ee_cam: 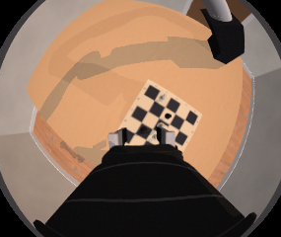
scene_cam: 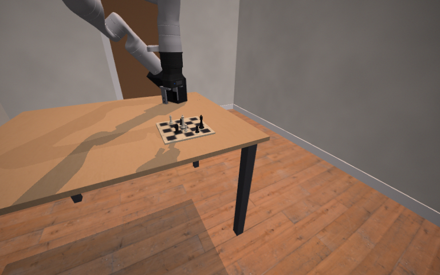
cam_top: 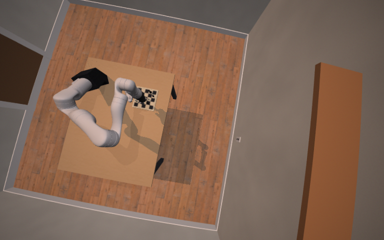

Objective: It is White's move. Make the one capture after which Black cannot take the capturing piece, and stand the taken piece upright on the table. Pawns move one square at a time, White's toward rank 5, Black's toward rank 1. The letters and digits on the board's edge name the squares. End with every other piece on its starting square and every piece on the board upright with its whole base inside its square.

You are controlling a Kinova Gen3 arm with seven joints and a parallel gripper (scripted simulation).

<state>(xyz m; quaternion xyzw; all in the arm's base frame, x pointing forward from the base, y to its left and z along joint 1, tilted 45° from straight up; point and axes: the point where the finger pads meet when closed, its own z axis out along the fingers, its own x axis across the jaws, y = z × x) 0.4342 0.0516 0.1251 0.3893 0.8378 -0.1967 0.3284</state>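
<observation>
The black piece is 14 cm below my hand and 1 cm to the left of it. Round my hand: chessboard 16 cm below, 5 cm to the left, 3 cm behind; tall white piece 12 cm below, 5 cm to the left, 3 cm behind.
</observation>
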